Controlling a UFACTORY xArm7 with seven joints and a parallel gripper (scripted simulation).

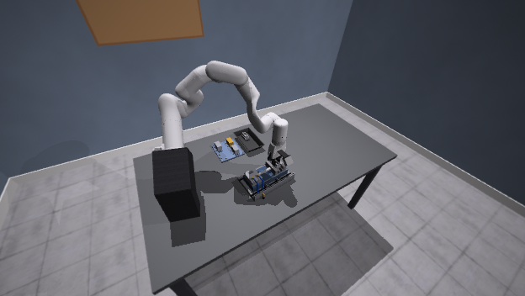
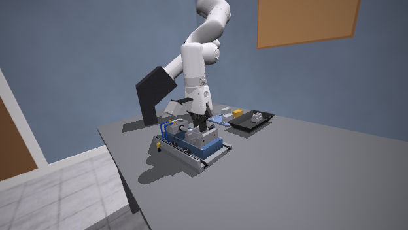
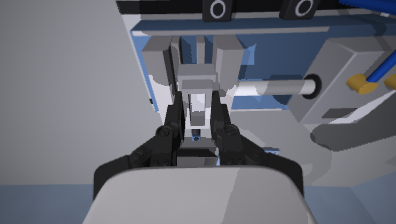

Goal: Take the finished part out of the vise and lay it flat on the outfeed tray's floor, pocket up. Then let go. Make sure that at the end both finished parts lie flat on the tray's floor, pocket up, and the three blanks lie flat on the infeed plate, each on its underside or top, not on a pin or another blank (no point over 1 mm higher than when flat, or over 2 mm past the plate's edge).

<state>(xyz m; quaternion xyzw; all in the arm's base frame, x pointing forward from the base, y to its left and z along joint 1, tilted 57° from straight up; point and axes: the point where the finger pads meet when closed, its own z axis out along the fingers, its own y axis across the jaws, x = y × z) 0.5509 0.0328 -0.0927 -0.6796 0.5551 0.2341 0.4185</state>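
Right now my hand is 80 mm past the steel rod, 40 mm above it and 20 mm to the left of it. Round my hand: brass block (360 mm to the left, 210 mm behind, 100 mm below); vise (80 mm below, 70 mm behind, 20 mm to the right).
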